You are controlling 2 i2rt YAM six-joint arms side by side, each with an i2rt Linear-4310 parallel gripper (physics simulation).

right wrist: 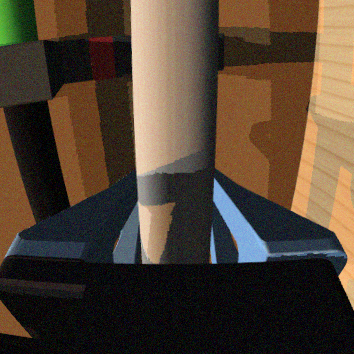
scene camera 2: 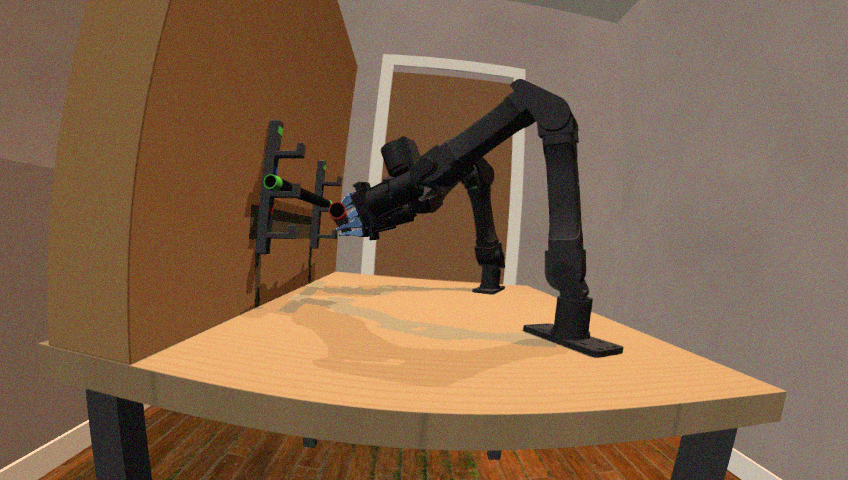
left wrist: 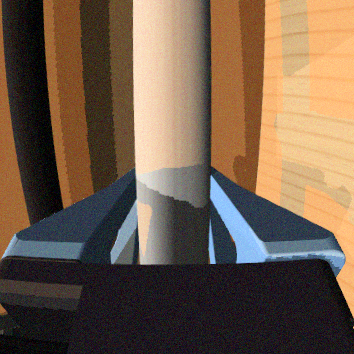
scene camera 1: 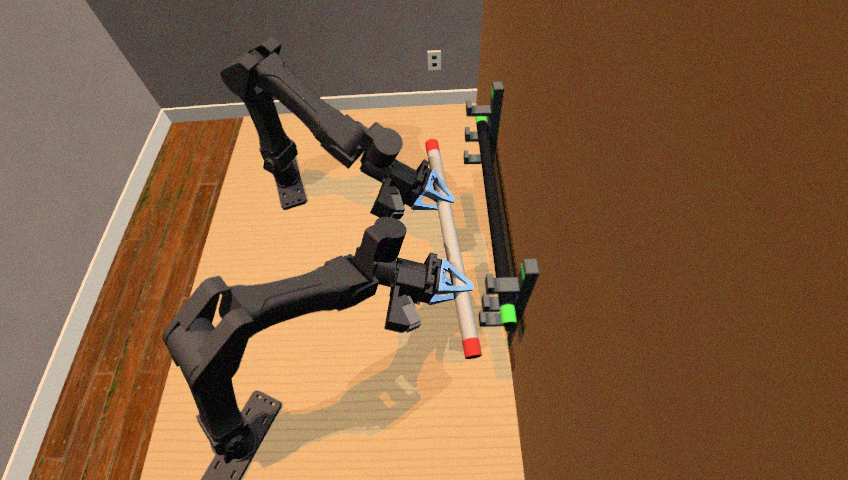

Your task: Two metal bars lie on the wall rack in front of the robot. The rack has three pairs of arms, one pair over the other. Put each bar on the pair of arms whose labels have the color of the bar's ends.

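Where they show: left gripper, between the fingertips: [scene camera 2: 334, 223] [left wrist: 173, 177] [scene camera 1: 450, 204]; right gripper, between the fingertips: [right wrist: 175, 177] [scene camera 1: 470, 290]; left arm's base, origin of its link: [scene camera 2: 569, 341] [scene camera 1: 288, 181]; right arm's base, origin of its link: [scene camera 2: 489, 290] [scene camera 1: 243, 442].
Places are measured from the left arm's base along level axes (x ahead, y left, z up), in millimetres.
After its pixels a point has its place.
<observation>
A white bar with red ends [scene camera 1: 450, 228] @[x 317, y -441, z 191 mm] [scene camera 2: 338, 210] @[x 364, y -203, z 192 mm] [left wrist: 172, 100] @[x 310, y -400, z 186 mm] [right wrist: 175, 100] @[x 265, y -600, z 170 mm] is held level in the air, in front of the wall rack [scene camera 1: 529, 276] [scene camera 2: 262, 234] and apart from it. My left gripper [scene camera 1: 445, 204] @[x 346, y -373, z 173 mm] [left wrist: 173, 177] @[x 346, y -373, z 173 mm] is shut on it toward its upper end in scene camera 1. My right gripper [scene camera 1: 461, 291] @[x 307, y -569, z 162 mm] [right wrist: 175, 177] @[x 307, y -569, z 162 mm] is shut on it toward its lower end; scene camera 2 hides this gripper. A black bar with green ends [scene camera 1: 498, 208] @[x 408, y -463, z 242 mm] [scene camera 2: 300, 193] @[x 428, y -350, z 228 mm] lies on the middle pair of arms. Green labels [scene camera 2: 280, 130] @[x 486, y -252, z 335 mm] mark the top pair; a red label [right wrist: 101, 59] @[x 351, y -640, z 185 mm] marks the lowest.
The rack stands on the brown wall panel [scene camera 1: 672, 237] @[x 321, y -790, z 672 mm] [scene camera 2: 208, 178] @[x 575, y -58, z 213 mm] above the wooden table [scene camera 1: 321, 231] @[x 50, y -207, z 0 mm] [scene camera 2: 505, 386] @[x 227, y 147, z 0 mm]. Empty rack arms stick out above and below the black bar. In the right wrist view, the white bar hides part of a low rack arm.
</observation>
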